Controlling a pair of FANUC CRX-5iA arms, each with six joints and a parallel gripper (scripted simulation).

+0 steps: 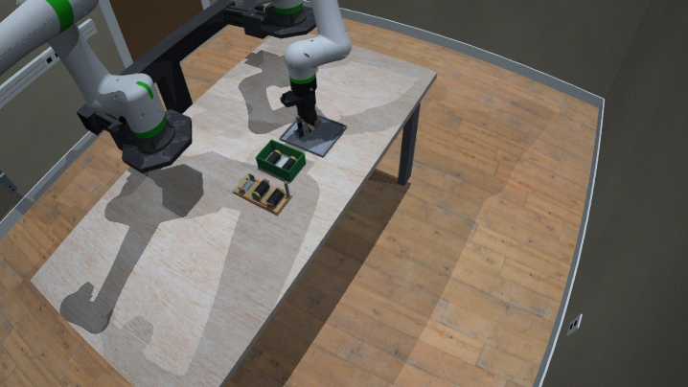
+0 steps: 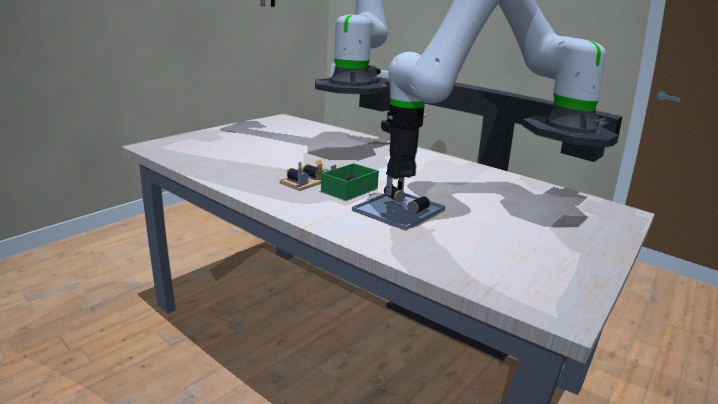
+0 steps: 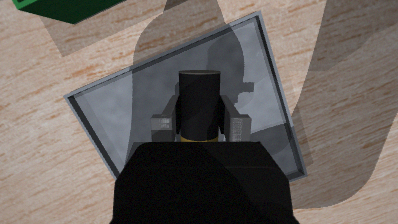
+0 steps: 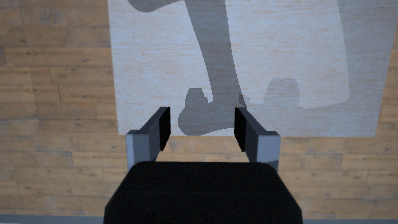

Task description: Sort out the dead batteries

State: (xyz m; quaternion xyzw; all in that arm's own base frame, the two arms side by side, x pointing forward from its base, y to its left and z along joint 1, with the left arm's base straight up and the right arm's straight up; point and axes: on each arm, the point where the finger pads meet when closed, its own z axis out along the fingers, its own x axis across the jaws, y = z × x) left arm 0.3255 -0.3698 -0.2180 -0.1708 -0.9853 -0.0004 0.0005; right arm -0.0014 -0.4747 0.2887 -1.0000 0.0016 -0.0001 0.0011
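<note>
The grey tray lies 5 cm below my left hand, 3 cm to the left of it and 2 cm ahead of it. From my left hand the other things lie so: green box (16 cm to the right, 3 cm below).
</note>
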